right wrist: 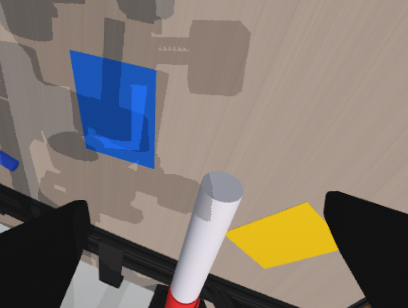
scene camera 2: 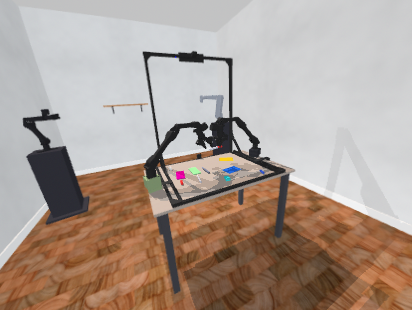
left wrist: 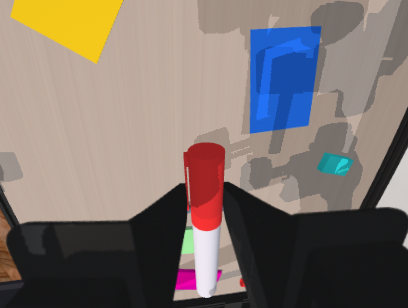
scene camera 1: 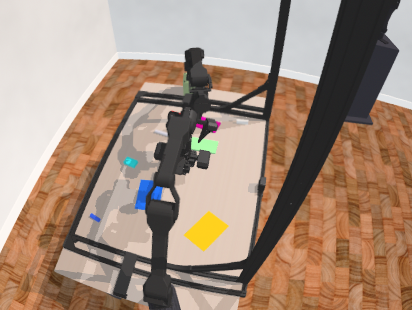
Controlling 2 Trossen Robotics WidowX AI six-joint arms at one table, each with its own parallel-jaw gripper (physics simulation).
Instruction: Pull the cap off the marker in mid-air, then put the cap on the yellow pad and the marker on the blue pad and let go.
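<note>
The marker has a red cap on a white barrel. The cap is on the barrel, and the marker is held above the table. My left gripper is shut on the red cap. My right gripper is wide open; the barrel's free end lies between its spread fingers, with a gap on each side. The yellow pad and the blue pad lie flat on the table. The arms hide the marker in scene camera 1.
A cyan block, a small blue piece, a light green pad and a magenta pad lie on the table. A white stick lies near the arms. A black frame borders the table.
</note>
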